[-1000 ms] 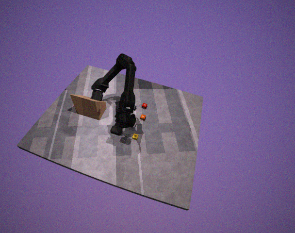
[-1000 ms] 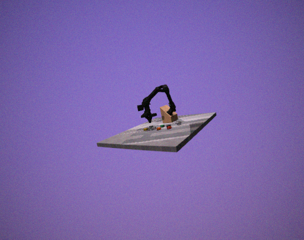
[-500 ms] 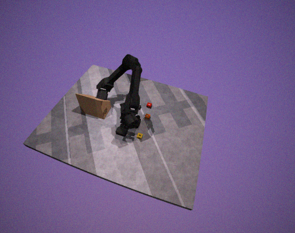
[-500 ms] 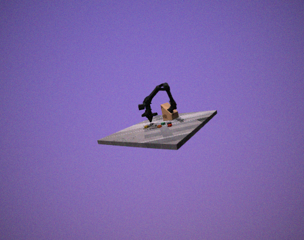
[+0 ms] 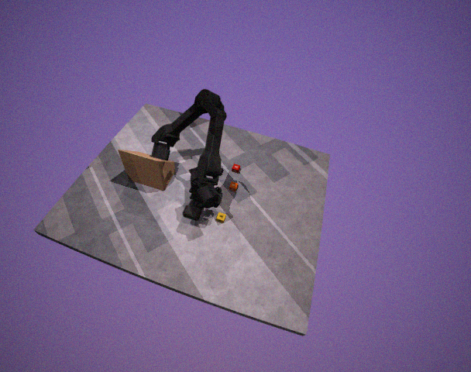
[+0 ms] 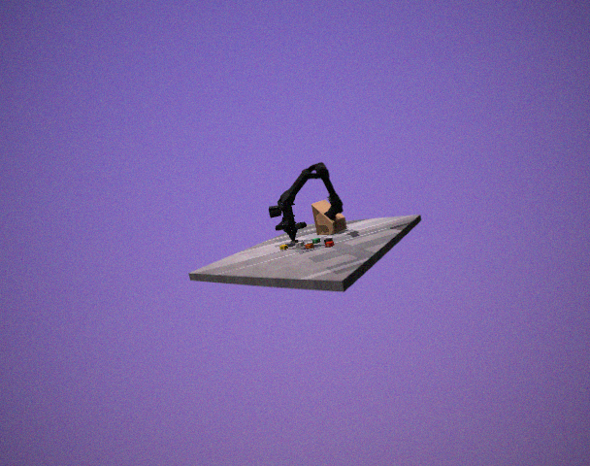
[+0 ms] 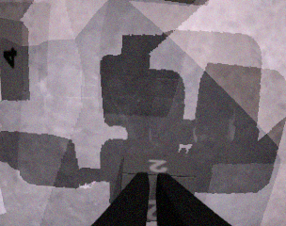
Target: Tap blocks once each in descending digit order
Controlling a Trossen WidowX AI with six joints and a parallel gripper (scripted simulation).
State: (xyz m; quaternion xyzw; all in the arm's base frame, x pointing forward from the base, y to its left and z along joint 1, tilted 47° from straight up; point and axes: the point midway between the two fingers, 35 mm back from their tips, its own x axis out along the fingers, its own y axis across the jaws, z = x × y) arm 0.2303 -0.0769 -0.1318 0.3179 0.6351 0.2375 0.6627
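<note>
Right now the grey block is 1 cm behind my gripper tip and 1 cm below it. Also, from my gripper tip: white block (5 cm ahead, 7 cm to the left, 1 cm below); then yellow block (9 cm ahead, 1 cm to the right, 1 cm below); then green block (15 cm to the left, 1 cm below).
</note>
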